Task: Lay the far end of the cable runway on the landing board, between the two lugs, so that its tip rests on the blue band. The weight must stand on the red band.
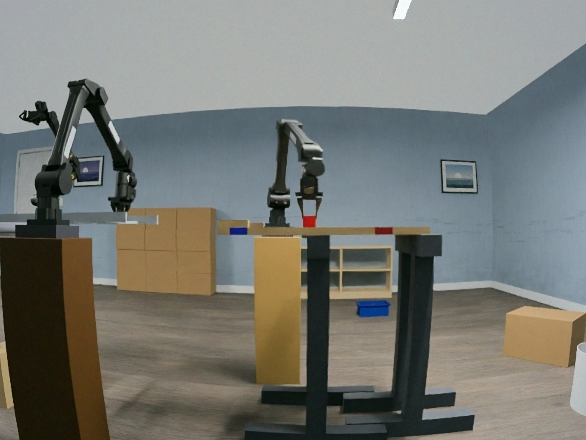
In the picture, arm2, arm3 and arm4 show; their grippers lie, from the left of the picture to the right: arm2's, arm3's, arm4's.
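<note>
The grey cable runway (95,218) reaches in from the left edge; its pale tip (151,219) hangs in the air, apart from the landing board. The wooden landing board (345,231) has a blue band (238,231) near its left end and a red band (383,230) towards its right end. A wooden lug (234,223) shows at its left end. Arm4's gripper (310,215) is shut on the red weight (309,221), at the board's top, left of the red band. Arm3's gripper (120,209) points down at the runway, fingertips partly hidden. Arm2's gripper (23,116) is small, raised far left. Arm1's gripper does not show.
Dark trestles (318,320) (419,320) stand under the board. A brown pedestal (35,330) carries arm3; a yellowish pedestal (277,310) stands below arm4. Stacked cartons (161,250), a low shelf (341,270), a blue bin (373,308) and a cardboard box (537,337) stand around.
</note>
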